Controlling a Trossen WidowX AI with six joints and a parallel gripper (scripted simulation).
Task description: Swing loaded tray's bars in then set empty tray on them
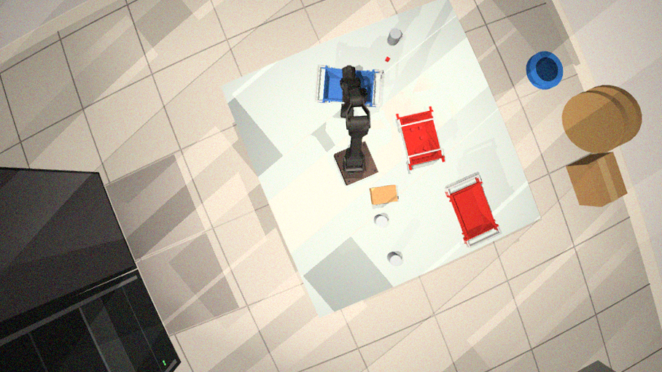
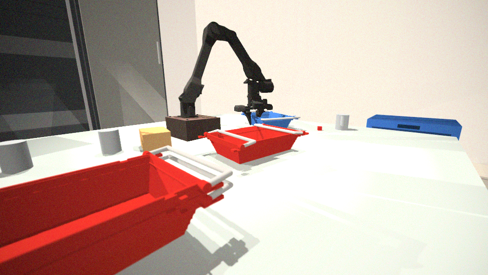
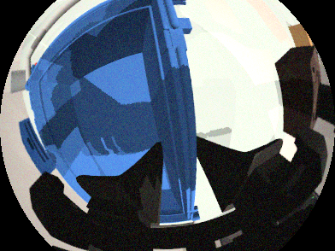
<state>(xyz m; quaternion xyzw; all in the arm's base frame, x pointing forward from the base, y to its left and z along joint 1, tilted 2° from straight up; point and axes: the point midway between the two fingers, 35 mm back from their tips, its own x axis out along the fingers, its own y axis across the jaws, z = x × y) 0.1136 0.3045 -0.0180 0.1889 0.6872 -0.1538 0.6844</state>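
My gripper tip is now 6 cm to the right of the blue tray, 4 cm short of it and 3 cm below it. Also, from my gripper tip: tan block 49 cm to the right, 2 cm behind, 2 cm above; then red cube 29 cm ahead, 13 cm to the left.
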